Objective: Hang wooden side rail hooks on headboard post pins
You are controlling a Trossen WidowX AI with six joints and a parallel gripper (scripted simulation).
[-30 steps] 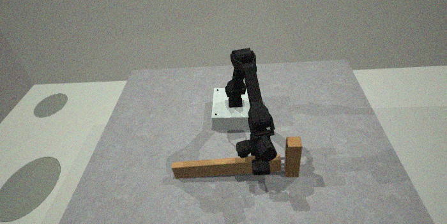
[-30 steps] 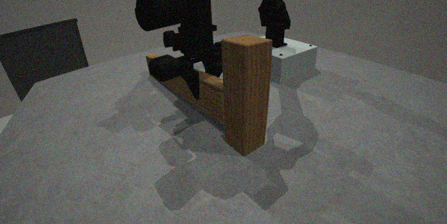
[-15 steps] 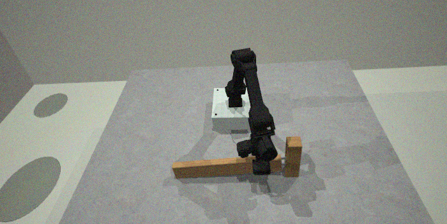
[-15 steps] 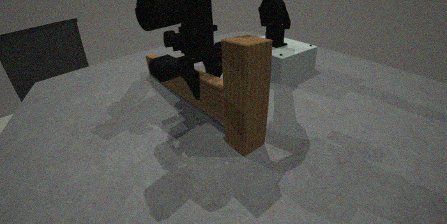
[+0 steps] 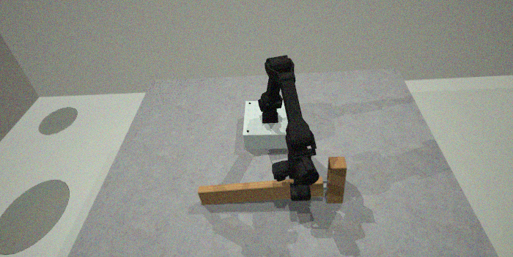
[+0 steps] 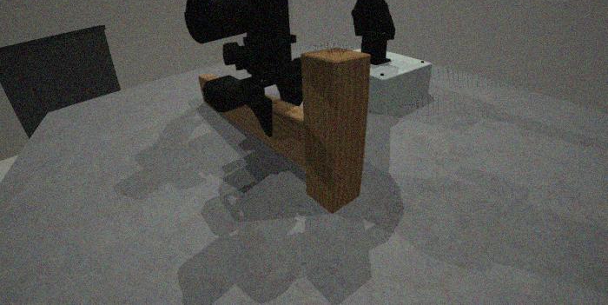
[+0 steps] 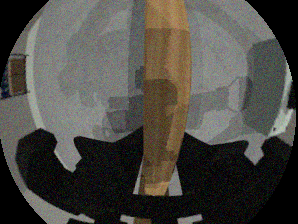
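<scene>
Now: gripper tip 120 mm to the right of the headboard post and 40 mm below it.
</scene>
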